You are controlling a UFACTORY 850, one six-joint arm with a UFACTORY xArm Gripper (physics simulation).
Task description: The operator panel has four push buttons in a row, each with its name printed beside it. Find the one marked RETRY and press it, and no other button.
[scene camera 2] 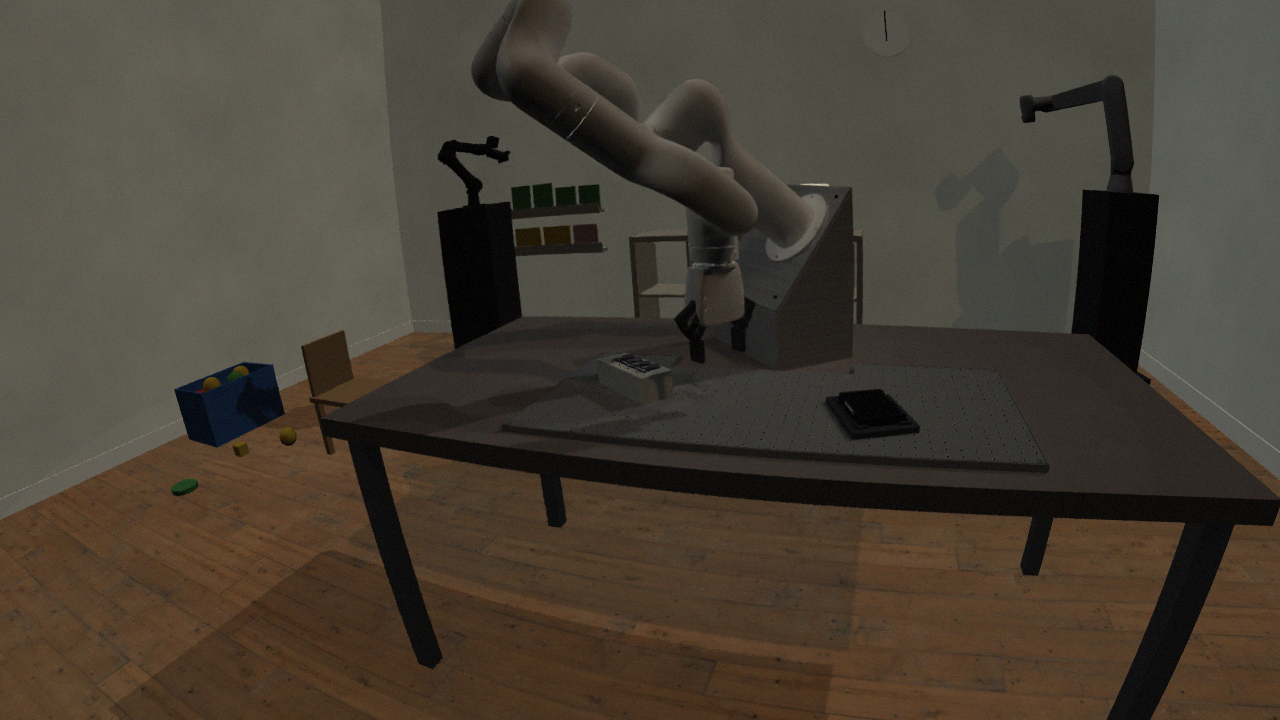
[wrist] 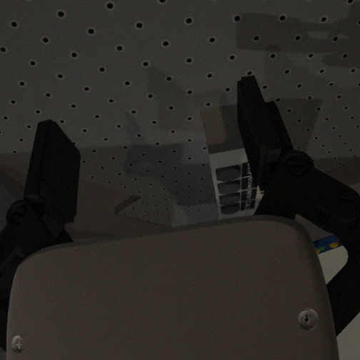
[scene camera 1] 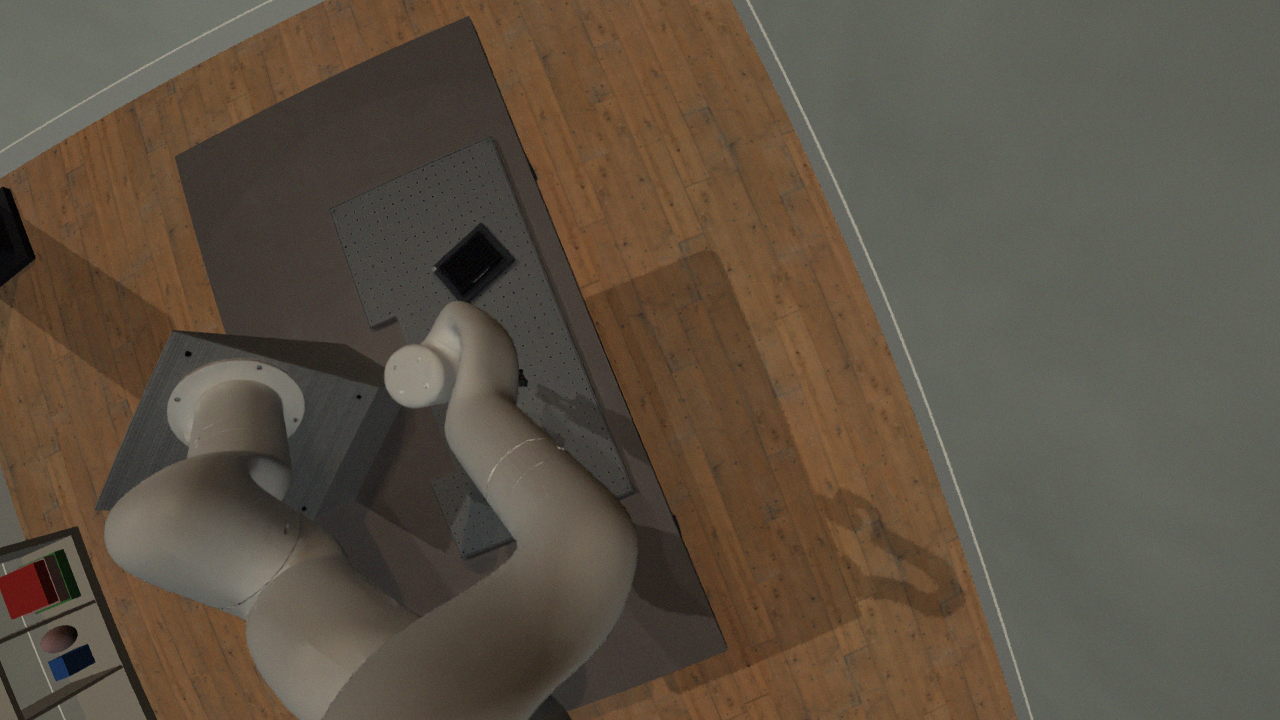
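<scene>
The operator panel (scene camera 2: 633, 379) (wrist: 227, 159) is a pale box on the perforated board (scene camera 1: 402, 205) (scene camera 2: 760, 420) (wrist: 125, 65). In the wrist view its row of dark round buttons (wrist: 228, 173) (wrist: 229, 187) (wrist: 230, 198) (wrist: 231, 209) shows beside black name labels (wrist: 247, 186). The labels are too small and partly covered by the right finger, so I cannot tell which reads RETRY. My gripper (scene camera 2: 717, 352) (wrist: 148, 116) is open and empty, above the table and to the right of the panel in scene camera 2. The arm hides the panel in scene camera 1.
A dark square tray-like object (scene camera 1: 447, 283) (scene camera 2: 881, 431) lies on the board, right of the panel in scene camera 2. The arm's slanted grey pedestal (scene camera 1: 331, 394) (scene camera 2: 810, 313) stands on the table (scene camera 1: 268, 223) (scene camera 2: 939, 349) behind the gripper. Shadows fall across the board.
</scene>
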